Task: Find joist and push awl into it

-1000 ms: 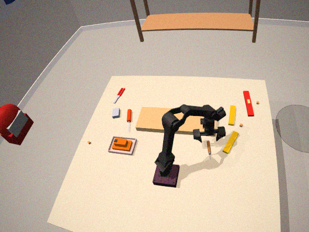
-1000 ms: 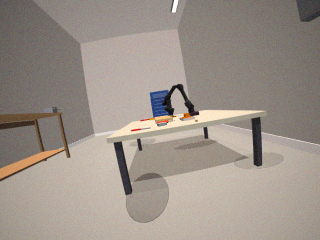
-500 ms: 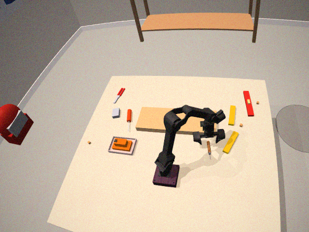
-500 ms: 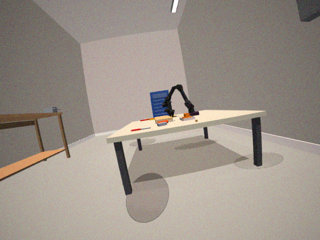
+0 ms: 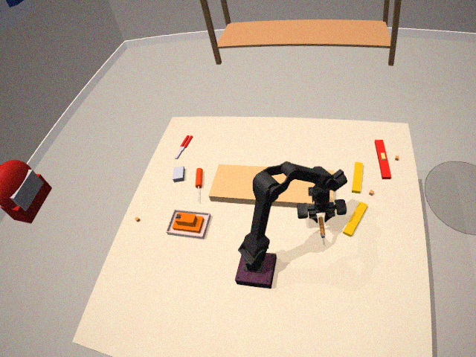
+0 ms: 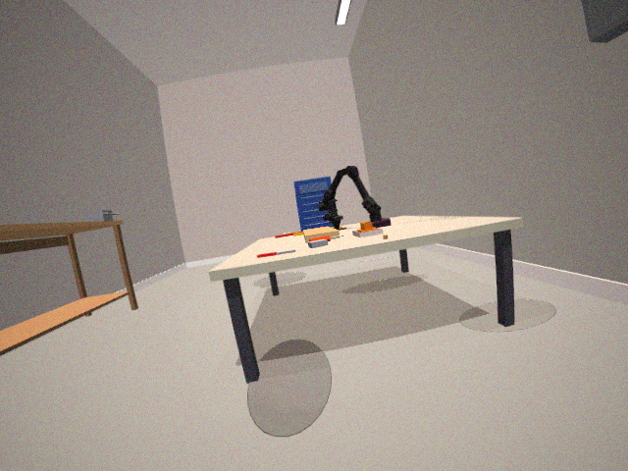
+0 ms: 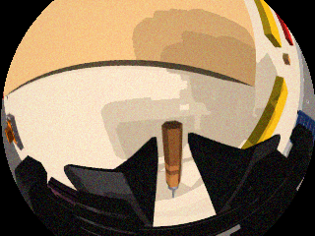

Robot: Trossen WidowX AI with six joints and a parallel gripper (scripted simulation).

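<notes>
Right now my gripper tip is 60 mm past the awl and 10 mm to the left of it. Also, from my gripper tip: orange stud finder (70 mm behind, 550 mm to the left, 50 mm above); pink tray (70 mm behind, 540 mm to the left, 10 mm above); red level (350 mm ahead, 270 mm to the right, 10 mm above).
</notes>
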